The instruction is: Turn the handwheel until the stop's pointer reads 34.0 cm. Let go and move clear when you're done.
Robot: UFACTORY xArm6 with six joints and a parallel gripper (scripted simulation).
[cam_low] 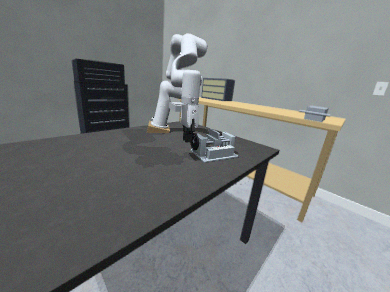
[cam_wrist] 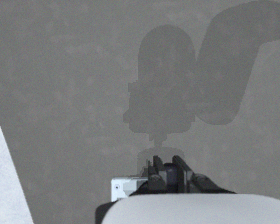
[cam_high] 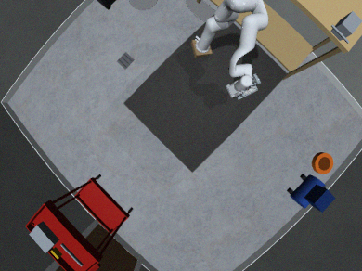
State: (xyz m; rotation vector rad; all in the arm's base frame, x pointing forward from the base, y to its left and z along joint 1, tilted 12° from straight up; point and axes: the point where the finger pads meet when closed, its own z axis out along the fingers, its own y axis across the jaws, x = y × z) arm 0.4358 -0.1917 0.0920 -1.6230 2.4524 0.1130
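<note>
Right now the upright knob is 10 mm to the left of my hand. From my hand the other things lie so: handwheel: 10 mm ahead, 20 mm to the left, 10 mm below; sliding stop: 60 mm ahead, 140 mm to the left, 10 mm below.
</note>
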